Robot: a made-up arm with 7 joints.
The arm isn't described. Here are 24 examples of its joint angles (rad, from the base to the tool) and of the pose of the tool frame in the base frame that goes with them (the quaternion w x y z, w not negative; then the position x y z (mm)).
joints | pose
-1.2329 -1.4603 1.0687 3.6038 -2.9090 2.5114 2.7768 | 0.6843 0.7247 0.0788 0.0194 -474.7 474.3 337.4
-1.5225 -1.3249 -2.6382 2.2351 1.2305 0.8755 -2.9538 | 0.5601 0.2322 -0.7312 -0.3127 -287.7 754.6 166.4
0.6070 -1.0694 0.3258 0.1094 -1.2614 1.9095 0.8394 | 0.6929 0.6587 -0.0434 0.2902 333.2 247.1 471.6
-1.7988 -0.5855 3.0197 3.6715 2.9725 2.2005 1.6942 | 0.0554 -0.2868 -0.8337 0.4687 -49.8 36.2 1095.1
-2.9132 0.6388 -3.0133 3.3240 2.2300 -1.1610 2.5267 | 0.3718 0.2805 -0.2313 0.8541 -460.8 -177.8 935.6
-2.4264 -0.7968 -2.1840 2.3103 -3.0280 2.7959 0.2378 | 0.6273 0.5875 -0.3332 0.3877 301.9 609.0 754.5
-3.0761 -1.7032 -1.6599 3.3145 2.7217 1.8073 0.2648 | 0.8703 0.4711 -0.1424 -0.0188 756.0 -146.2 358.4
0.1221 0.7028 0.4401 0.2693 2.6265 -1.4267 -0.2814 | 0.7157 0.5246 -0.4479 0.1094 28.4 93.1 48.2
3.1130 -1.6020 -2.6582 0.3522 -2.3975 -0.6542 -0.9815 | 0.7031 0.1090 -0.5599 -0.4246 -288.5 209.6 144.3
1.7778 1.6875 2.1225 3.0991 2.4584 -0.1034 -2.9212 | 0.6515 -0.7384 -0.0903 0.1490 -204.0 779.0 302.4
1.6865 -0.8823 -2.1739 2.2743 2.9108 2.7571 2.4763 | 0.6082 -0.5846 -0.1628 0.5117 364.0 -604.0 703.1
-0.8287 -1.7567 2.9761 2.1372 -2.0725 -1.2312 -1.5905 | 0.4145 0.8948 -0.0386 -0.1611 -304.9 355.0 -158.3
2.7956 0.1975 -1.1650 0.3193 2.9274 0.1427 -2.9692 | 0.0829 -0.6397 -0.7417 -0.1841 50.9 329.3 59.0
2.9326 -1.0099 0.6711 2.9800 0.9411 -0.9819 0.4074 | 0.3689 0.1617 0.5106 0.7596 624.7 -85.6 854.5
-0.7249 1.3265 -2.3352 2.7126 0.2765 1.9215 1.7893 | 0.6798 -0.2660 -0.6118 0.3046 375.2 -609.1 758.8
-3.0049 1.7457 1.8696 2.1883 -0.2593 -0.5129 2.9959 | 0.6348 0.5896 -0.3280 -0.3767 -650.5 -504.2 433.1
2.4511 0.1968 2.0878 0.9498 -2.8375 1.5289 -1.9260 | 0.2521 -0.2002 -0.2978 0.8987 -138.7 -644.8 488.6
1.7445 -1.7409 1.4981 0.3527 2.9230 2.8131 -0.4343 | 0.0291 0.1933 -0.7632 0.6158 -451.7 107.0 460.5
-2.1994 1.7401 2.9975 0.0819 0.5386 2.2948 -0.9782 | 0.3021 -0.4012 -0.8379 0.2138 153.5 232.0 647.8
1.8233 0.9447 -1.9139 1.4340 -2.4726 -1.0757 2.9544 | 0.1502 0.9331 0.0742 0.3181 555.4 217.2 663.5
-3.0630 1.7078 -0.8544 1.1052 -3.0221 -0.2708 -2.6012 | 0.2194 0.3593 0.7605 0.4944 13.1 474.0 -5.7
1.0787 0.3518 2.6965 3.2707 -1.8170 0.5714 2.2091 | 0.7569 -0.3689 0.2376 0.4843 226.8 303.7 1135.7
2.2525 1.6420 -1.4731 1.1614 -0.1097 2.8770 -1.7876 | 0.1847 0.6403 0.1812 -0.7232 388.2 406.4 358.4
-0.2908 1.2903 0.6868 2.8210 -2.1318 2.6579 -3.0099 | 0.3614 -0.4245 -0.5953 0.5787 720.0 -202.4 514.8
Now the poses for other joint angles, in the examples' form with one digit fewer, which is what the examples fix.
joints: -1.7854 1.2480 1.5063 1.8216 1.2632 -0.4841 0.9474
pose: 0.548 0.406 0.717 -0.144 473 -617 469
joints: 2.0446 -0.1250 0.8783 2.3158 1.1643 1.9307 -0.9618
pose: 0.380 0.596 -0.663 0.247 -397 -46 1099
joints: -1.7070 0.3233 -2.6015 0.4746 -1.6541 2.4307 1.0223
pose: 0.563 0.375 0.124 0.726 -98 469 359
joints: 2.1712 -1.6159 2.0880 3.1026 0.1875 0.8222 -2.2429
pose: 0.284 0.599 0.631 -0.402 474 -684 374
